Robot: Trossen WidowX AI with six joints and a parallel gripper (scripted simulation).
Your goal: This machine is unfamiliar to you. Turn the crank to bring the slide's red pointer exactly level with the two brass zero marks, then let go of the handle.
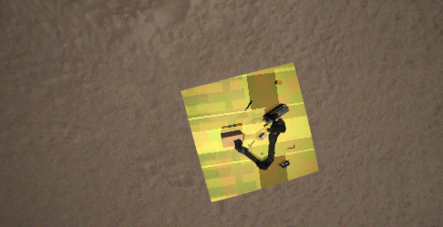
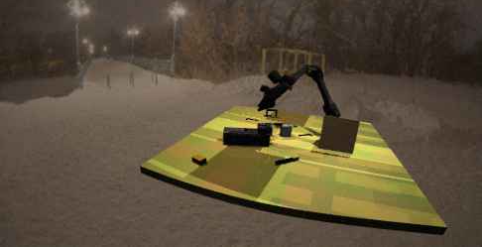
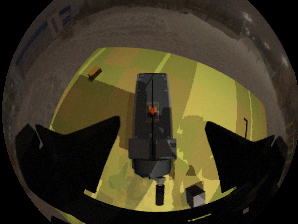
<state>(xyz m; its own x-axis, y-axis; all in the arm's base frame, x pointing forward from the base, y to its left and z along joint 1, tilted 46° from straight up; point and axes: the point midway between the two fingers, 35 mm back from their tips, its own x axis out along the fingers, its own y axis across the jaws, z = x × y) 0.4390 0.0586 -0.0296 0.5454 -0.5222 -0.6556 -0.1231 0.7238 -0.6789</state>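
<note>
The red pointer is 12 cm below my gripper tip, 6 cm ahead of it and 2 cm to the left of it. Round my gripper tip: black stick (20 cm to the left, 20 cm behind, 19 cm below); crank handle (12 cm behind, 9 cm below, 3 cm to the right); grey block (17 cm below, 17 cm behind, 15 cm to the right).
</note>
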